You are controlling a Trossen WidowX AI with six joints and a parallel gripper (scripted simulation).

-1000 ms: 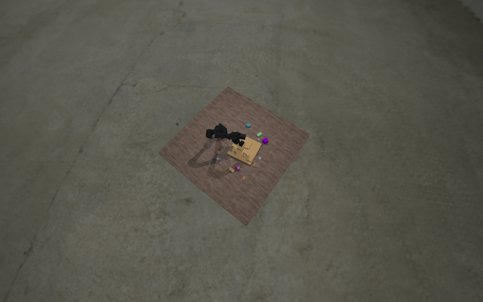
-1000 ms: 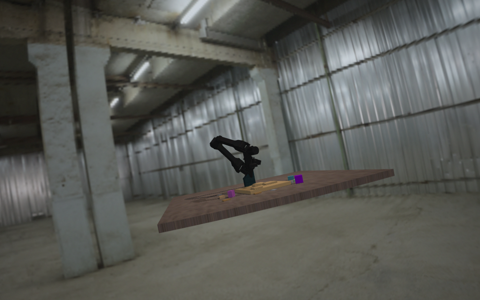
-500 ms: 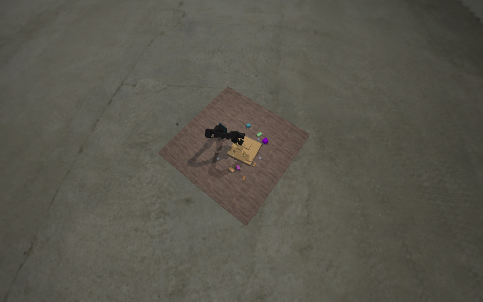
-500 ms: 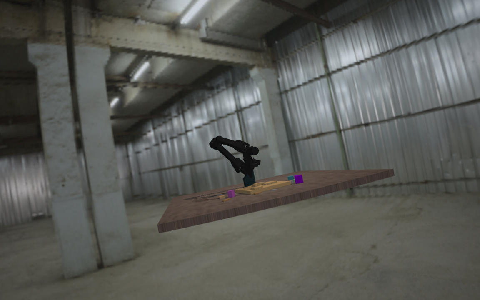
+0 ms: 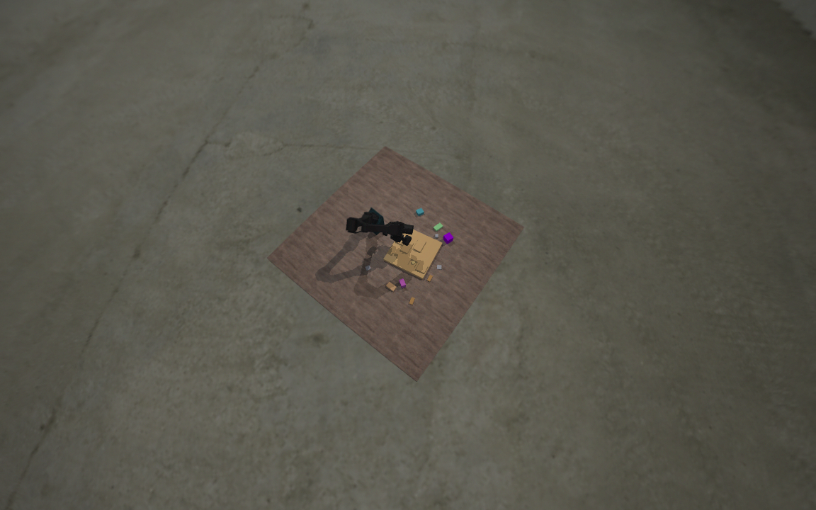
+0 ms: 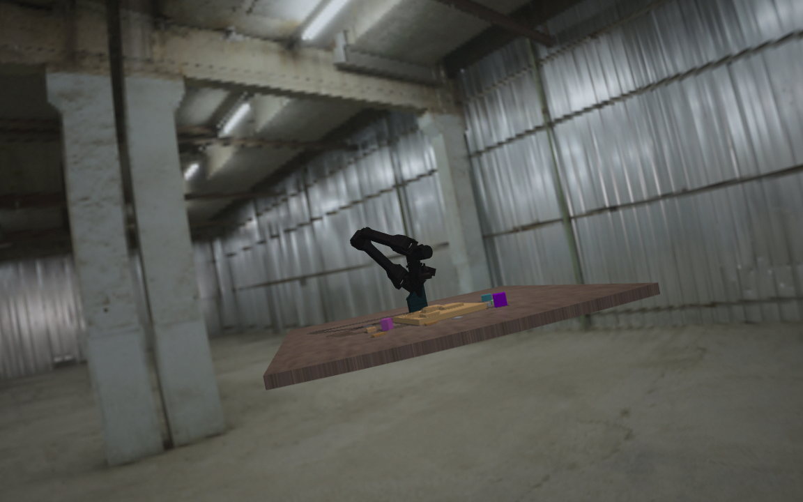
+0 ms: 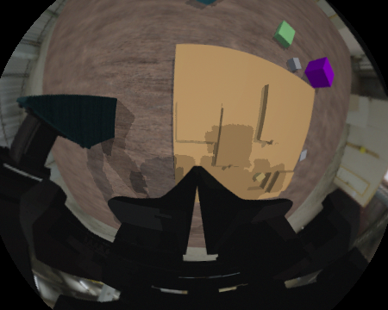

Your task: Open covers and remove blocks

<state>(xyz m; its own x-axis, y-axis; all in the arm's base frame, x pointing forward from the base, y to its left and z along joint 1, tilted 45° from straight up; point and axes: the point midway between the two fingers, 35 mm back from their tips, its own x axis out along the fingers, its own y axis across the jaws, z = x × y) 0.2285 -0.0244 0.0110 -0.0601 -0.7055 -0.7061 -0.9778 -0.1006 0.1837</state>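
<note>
Right now my gripper tip is 11 cm short of the tan puzzle board, 2 cm to the right of it and 6 cm above it. From my gripper tip the other things lie so: teal block 6 cm behind, 32 cm to the left, 7 cm below; magenta block 20 cm ahead, 18 cm to the right, 6 cm below; green block 12 cm ahead, 30 cm to the left, 7 cm below.
</note>
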